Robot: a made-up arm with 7 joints. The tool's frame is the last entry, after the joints. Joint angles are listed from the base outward.
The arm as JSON. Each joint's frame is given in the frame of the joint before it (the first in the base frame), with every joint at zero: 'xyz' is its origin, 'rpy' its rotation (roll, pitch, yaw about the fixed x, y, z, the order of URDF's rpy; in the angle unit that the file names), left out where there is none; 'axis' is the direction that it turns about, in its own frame. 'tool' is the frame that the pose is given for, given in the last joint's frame.
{
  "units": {
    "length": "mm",
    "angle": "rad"
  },
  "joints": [
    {
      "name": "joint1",
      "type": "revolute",
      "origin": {
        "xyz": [
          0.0,
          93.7,
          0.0
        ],
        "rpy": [
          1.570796,
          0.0,
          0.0
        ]
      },
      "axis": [
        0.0,
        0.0,
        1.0
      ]
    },
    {
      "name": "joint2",
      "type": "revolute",
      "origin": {
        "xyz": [
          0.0,
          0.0,
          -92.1
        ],
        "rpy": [
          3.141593,
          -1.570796,
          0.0
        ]
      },
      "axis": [
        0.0,
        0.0,
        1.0
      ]
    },
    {
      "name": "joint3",
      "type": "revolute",
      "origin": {
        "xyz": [
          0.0,
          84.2,
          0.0
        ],
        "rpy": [
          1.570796,
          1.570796,
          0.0
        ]
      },
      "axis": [
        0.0,
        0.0,
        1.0
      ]
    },
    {
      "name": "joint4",
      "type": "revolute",
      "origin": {
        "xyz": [
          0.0,
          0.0,
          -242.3
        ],
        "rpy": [
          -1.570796,
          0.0,
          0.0
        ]
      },
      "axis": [
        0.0,
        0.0,
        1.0
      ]
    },
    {
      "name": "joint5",
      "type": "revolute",
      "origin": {
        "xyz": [
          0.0,
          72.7,
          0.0
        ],
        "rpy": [
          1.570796,
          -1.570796,
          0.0
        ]
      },
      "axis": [
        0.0,
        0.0,
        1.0
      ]
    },
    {
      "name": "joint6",
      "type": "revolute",
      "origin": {
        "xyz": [
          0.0,
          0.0,
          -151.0
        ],
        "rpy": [
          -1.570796,
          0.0,
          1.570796
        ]
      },
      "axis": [
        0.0,
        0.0,
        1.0
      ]
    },
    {
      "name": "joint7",
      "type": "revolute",
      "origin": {
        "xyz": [
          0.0,
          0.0,
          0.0
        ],
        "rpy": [
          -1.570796,
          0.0,
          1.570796
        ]
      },
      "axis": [
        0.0,
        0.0,
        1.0
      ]
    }
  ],
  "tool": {
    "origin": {
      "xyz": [
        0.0,
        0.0,
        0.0
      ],
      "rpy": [
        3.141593,
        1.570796,
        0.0
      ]
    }
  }
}
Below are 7 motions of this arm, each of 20 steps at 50 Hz.
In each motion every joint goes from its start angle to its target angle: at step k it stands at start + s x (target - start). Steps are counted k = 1, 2, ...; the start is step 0. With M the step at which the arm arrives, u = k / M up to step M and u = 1 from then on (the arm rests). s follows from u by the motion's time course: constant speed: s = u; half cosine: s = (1 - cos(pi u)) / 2; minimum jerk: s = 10 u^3 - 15 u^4 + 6 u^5.
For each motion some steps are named. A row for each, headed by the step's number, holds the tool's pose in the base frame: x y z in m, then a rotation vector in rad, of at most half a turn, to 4 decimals.
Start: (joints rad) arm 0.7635 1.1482 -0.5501 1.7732 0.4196 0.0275 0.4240
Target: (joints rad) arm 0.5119 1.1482 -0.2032 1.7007 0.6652 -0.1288 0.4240
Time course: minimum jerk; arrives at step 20
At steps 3, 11, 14, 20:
3: 0.2867 0.3967 -0.0299 0.2073 -1.6551 -1.2364
11: 0.2779 0.4206 -0.0333 0.1145 -1.7943 -1.0815
14: 0.2729 0.4314 -0.0347 0.0830 -1.8555 -1.0115
20: 0.2692 0.4388 -0.0356 0.0648 -1.8968 -0.9638

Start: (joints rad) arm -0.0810 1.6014 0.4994 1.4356 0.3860 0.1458 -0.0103
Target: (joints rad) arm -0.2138 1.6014 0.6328 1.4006 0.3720 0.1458 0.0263
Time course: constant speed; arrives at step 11
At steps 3, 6, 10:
3: 0.2035 0.5409 0.1008 1.2572 -1.5118 -0.5442
6: 0.2036 0.5428 0.1007 1.2553 -1.5009 -0.5447
10: 0.2037 0.5454 0.1006 1.2527 -1.4864 -0.5452

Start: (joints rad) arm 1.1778 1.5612 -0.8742 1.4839 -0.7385 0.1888 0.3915
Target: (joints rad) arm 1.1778 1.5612 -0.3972 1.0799 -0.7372 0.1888 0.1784
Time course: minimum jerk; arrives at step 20
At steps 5, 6, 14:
5: 0.2113 0.5394 0.0754 1.8208 -0.4724 -1.1642
6: 0.2084 0.5448 0.0810 1.8435 -0.4795 -1.1200
14: 0.1592 0.6036 0.1302 2.0348 -0.5522 -0.6005

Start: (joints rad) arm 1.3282 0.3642 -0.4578 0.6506 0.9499 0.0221 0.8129
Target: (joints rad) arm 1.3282 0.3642 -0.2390 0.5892 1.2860 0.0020 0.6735
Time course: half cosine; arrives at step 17
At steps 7, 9, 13, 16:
7: 0.5065 0.3212 0.0005 -0.9785 -1.9926 -0.2853
9: 0.5058 0.3269 0.0006 -1.0288 -2.0300 -0.1732
13: 0.5046 0.3369 0.0001 -1.1191 -2.0832 0.0301
16: 0.5041 0.3406 -0.0003 -1.1536 -2.0987 0.1083

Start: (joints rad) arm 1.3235 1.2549 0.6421 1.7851 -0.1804 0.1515 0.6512
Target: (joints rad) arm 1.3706 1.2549 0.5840 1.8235 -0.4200 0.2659 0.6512
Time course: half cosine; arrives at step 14
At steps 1, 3, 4, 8, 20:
1: 0.0062 0.4914 0.1790 1.9282 -2.1899 -0.1591
3: 0.0063 0.4903 0.1794 1.9391 -2.1674 -0.1398
4: 0.0064 0.4894 0.1798 1.9480 -2.1490 -0.1238
8: 0.0068 0.4846 0.1815 1.9937 -2.0523 -0.0354
20: 0.0071 0.4801 0.1829 2.0334 -1.9652 0.0497

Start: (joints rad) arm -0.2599 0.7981 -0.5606 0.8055 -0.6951 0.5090 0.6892
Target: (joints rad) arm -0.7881 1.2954 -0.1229 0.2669 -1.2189 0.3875 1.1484
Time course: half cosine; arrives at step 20
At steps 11, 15, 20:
11: -0.0606 0.6339 -0.2843 0.3566 1.4796 -0.9136
15: -0.0717 0.6857 -0.1975 0.3783 1.8247 -0.7227
20: -0.0682 0.7057 -0.1504 0.3913 1.9909 -0.6003

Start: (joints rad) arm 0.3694 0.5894 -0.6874 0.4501 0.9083 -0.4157 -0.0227
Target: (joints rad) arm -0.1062 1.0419 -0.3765 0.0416 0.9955 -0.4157 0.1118
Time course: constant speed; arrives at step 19
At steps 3, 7, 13, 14, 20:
3: 0.1958 0.4738 -0.4131 0.4083 -1.0511 0.1603
7: 0.1350 0.5304 -0.3990 0.5574 -0.9342 0.1937
13: 0.0493 0.6031 -0.3522 0.7781 -0.7734 0.2259
14: 0.0363 0.6136 -0.3417 0.8144 -0.7486 0.2292
20: -0.0211 0.6589 -0.2798 0.9941 -0.6347 0.2373

